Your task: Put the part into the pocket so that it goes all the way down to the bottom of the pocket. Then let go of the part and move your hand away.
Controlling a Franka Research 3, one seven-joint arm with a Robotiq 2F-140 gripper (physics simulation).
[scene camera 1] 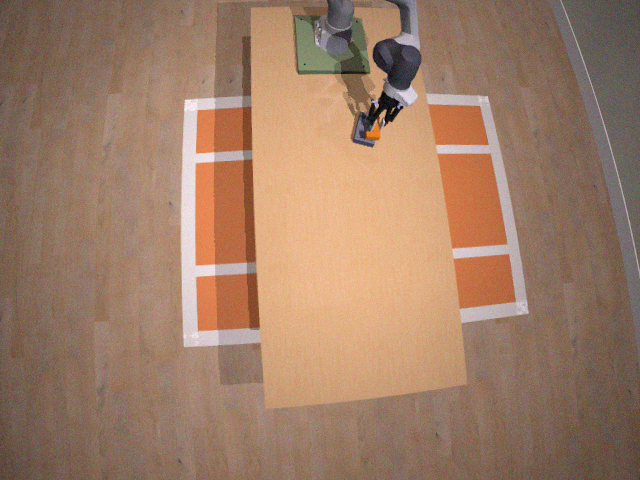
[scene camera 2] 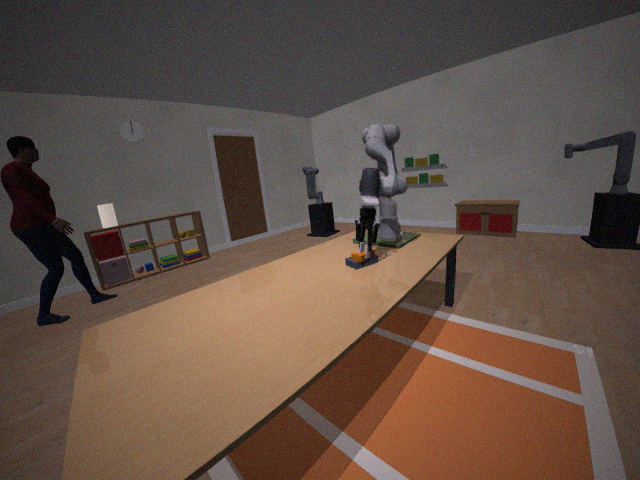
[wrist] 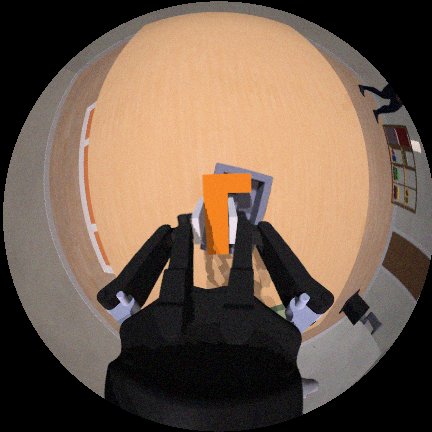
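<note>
An orange L-shaped part (scene camera 1: 373, 134) (scene camera 2: 357, 256) (wrist: 215, 200) is held between the finger pads of my gripper (scene camera 1: 378, 124) (wrist: 216, 206), which is shut on its long arm. In scene camera 2 the gripper (scene camera 2: 365, 250) comes down from above onto the part. The grey-blue block with the pocket (scene camera 1: 363, 143) (scene camera 2: 354, 265) (wrist: 265, 192) lies on the table under the part. In the wrist view the part is turned relative to the block, covers its left side, and overhangs its left edge. Part of the dark pocket shows at the right. The part is over the block, not down in the pocket.
The table (scene camera 1: 351, 258) (scene camera 2: 232, 330) (wrist: 225, 100) stretches out beyond the block. The green base plate (scene camera 1: 310, 62) with the arm's base stands at one end. A person (scene camera 2: 31, 196) stands off to the left, near a shelf unit (scene camera 2: 149, 222).
</note>
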